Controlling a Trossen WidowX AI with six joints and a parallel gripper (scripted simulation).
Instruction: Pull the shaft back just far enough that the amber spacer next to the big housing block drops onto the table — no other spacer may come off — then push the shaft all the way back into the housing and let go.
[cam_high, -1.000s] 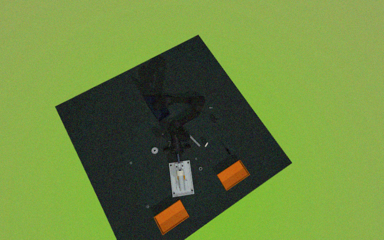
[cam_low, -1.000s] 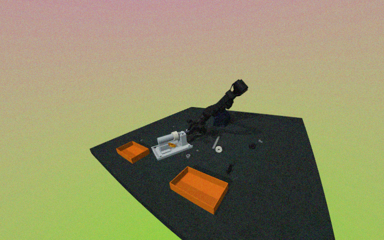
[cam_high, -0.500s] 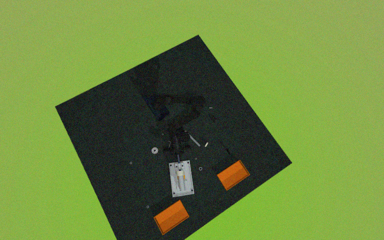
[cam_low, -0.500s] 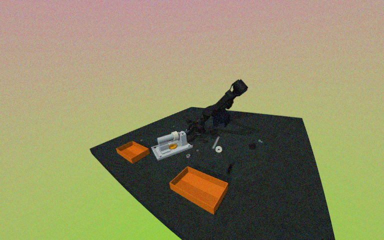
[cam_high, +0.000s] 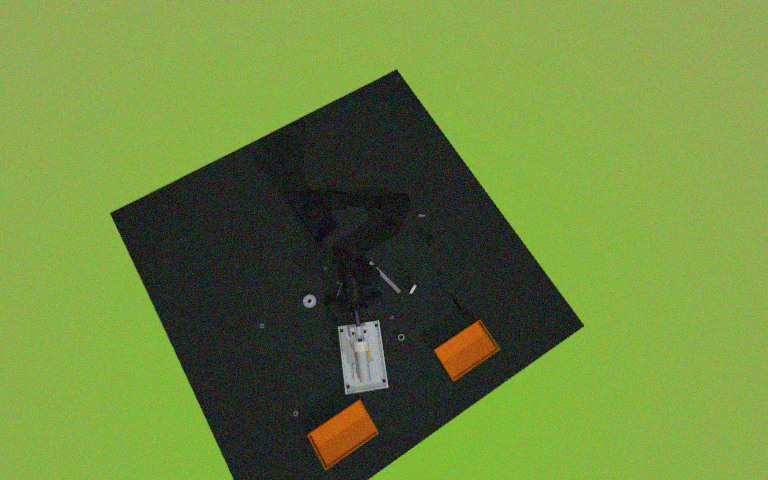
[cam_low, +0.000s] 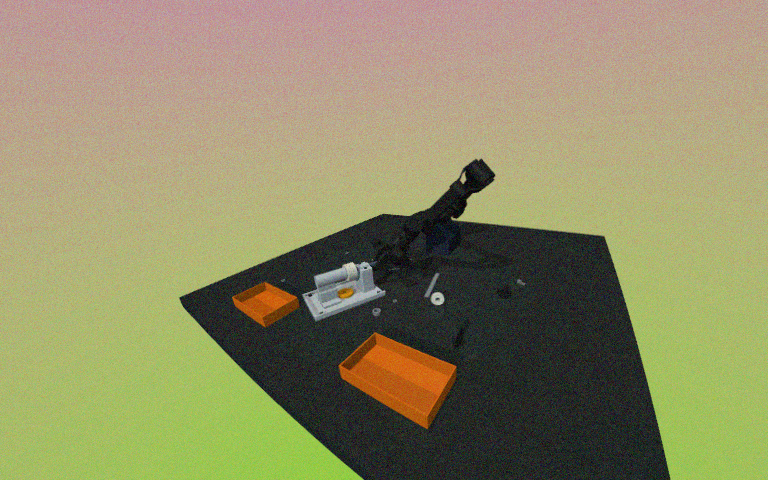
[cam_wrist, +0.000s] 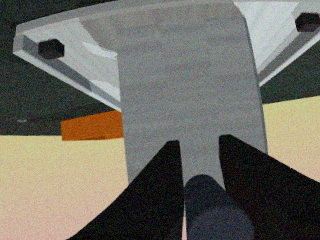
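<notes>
Right now the dark shaft is 30 mm ahead of my gripper tip, 20 mm above it and 10 mm to the right of it. The rest, counted from my gripper tip: amber spacer (100 mm ahead, 50 mm below, 40 mm to the right); then baseplate (110 mm ahead, 40 mm to the right, 10 mm below); then grey bar (170 mm to the left, 110 mm behind, 60 mm below).
</notes>
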